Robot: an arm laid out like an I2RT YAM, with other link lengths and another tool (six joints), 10 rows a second.
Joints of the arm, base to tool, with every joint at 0 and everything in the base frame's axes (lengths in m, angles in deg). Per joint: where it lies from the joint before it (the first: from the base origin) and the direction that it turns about. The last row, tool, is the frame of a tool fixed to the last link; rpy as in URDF.
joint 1: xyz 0 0 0.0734 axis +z
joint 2: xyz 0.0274 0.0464 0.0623 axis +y
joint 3: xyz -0.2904 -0.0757 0 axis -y
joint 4: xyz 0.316 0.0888 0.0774 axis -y
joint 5: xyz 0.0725 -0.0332 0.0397 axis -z
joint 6: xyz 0.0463 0 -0.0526 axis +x
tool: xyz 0.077 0.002 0.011 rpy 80.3 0.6 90
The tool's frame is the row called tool.
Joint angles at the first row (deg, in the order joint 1, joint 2, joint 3, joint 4, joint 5, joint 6):
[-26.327, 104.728, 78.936, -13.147, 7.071, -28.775]
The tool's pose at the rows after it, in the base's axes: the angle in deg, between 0 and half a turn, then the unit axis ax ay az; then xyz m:
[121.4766 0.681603 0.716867 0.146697 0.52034 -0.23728 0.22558]
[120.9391 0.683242 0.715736 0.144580 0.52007 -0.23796 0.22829]
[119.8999 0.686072 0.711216 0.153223 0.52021 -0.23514 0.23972]
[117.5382 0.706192 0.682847 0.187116 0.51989 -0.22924 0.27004]
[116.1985 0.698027 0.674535 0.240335 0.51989 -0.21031 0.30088]
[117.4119 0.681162 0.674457 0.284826 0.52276 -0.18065 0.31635]
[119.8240 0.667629 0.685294 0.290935 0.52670 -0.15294 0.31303]
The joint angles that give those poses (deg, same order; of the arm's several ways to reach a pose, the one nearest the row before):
[-26.326, 104.728, 78.936, -11.944, 7.115, -29.233]
[-26.304, 104.509, 78.937, -11.727, 7.552, -29.190]
[-26.042, 103.504, 79.177, -11.792, 7.508, -28.403]
[-25.540, 101.099, 80.160, -12.186, 7.114, -24.163]
[-24.403, 97.974, 80.401, -12.381, 4.164, -21.780]
[-21.999, 95.963, 80.424, -13.563, 1.650, -19.639]
[-19.092, 95.656, 80.421, -15.660, 1.869, -19.005]

